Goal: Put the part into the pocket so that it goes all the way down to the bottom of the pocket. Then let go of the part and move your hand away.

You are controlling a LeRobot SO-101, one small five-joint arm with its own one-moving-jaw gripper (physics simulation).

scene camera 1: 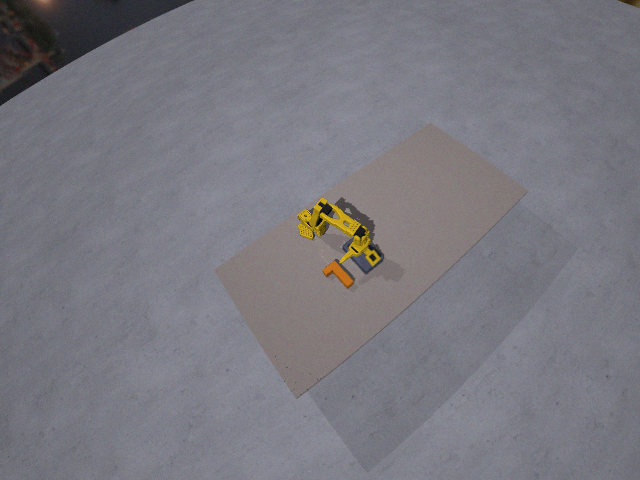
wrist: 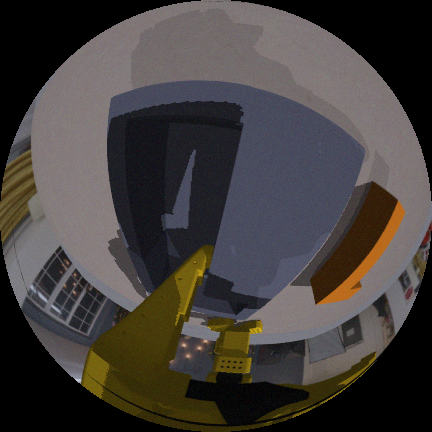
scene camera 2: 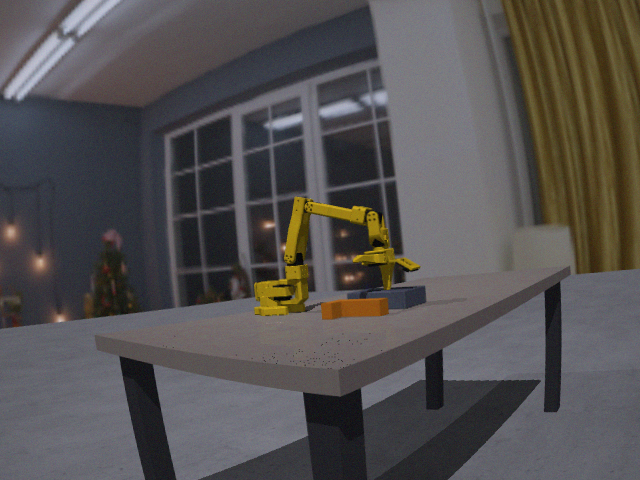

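Where they show: end effector, tool point: [scene camera 1: 362, 252] [wrist: 212, 254]; arm's base, origin of the base link: [scene camera 1: 314, 231] [wrist: 238, 321] [scene camera 2: 287, 312].
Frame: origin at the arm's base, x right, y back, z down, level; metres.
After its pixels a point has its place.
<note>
The part is an orange L-shaped piece [scene camera 1: 341, 276] {y -0.235, x 0.046, z -0.030 m} [scene camera 2: 364, 307] {y -0.245, x 0.055, z -0.017 m} [wrist: 357, 242] {y -0.233, x 0.025, z -0.015 m}. It lies flat on the table beside the blue-grey block [scene camera 1: 366, 267] {y -0.269, x -0.046, z -0.036 m} [scene camera 2: 409, 298] {y -0.280, x -0.054, z -0.018 m} [wrist: 290, 175], apart from it. The block's dark pocket [wrist: 205, 175] {y -0.243, x -0.090, z -0.005 m} shows in the wrist view, with no part in it. My gripper [scene camera 1: 356, 258] {y -0.211, x -0.077, z -0.025 m} [scene camera 2: 402, 278] is fully open and empty. Its pointed jaw hangs down at the block, with its tip drawn against the near part of the pocket's edge in the wrist view; whether it touches is unclear. The other jaw is swung out to the side, outside the wrist view.
The yellow arm's base [scene camera 1: 307, 230] {y 0.015, x 0.023, z -0.016 m} [scene camera 2: 272, 298] {y 0.027, x 0.015, z -0.034 m} stands near one long edge of the beige table [scene camera 1: 439, 180] {y -0.160, x -0.597, z 0.000 m} [scene camera 2: 217, 341] {y -0.168, x 0.343, z 0.000 m} [wrist: 75, 165] {y -0.238, x -0.240, z 0.000 m}. The arm's links arch from the base to the block. The part lies toward the table's nearer short end in the second scene view.
</note>
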